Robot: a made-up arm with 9 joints.
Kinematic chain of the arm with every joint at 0, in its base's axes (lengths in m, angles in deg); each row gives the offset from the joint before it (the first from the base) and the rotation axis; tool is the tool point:
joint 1: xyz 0 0 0.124 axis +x
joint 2: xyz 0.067 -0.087 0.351 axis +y
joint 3: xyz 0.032 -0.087 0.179 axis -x
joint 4: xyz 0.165 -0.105 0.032 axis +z
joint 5: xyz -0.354 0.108 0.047 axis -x
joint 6: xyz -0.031 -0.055 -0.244 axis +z
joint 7: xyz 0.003 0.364 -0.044 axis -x
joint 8: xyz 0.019 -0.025 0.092 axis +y
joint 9: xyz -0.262 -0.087 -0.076 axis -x
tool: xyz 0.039 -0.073 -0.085
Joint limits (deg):
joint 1: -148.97..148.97
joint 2: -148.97..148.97
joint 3: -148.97..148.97
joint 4: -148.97..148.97
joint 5: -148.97..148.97
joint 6: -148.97..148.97
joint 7: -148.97..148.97
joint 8: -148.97..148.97
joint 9: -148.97..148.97
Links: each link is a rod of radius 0.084 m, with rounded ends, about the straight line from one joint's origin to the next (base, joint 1, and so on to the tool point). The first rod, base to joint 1, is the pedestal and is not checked.
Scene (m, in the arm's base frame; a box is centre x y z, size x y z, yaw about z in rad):
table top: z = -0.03
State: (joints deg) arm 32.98 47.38 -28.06 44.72 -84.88 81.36 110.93 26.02 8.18
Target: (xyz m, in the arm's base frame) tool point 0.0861 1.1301 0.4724
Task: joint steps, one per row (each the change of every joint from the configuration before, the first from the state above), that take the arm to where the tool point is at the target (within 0.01 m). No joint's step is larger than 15 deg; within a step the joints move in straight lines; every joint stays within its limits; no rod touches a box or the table.
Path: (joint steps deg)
1: -14.37 2.20 -0.67 -10.43 -2.23 0.79 3.96 4.10 0.47
2: -14.36 2.21 -0.67 -10.42 -2.23 0.79 3.96 4.10 0.47
3: -14.37 2.20 -0.67 -10.43 -2.23 0.79 3.96 4.10 0.47
4: -14.37 2.21 -0.67 -10.42 -2.23 0.79 3.95 4.10 0.47
5: -14.37 2.20 -0.67 -10.43 -2.23 0.79 3.96 4.10 0.47
6: -14.36 2.21 -0.67 -10.43 -2.23 0.78 3.96 4.09 0.48

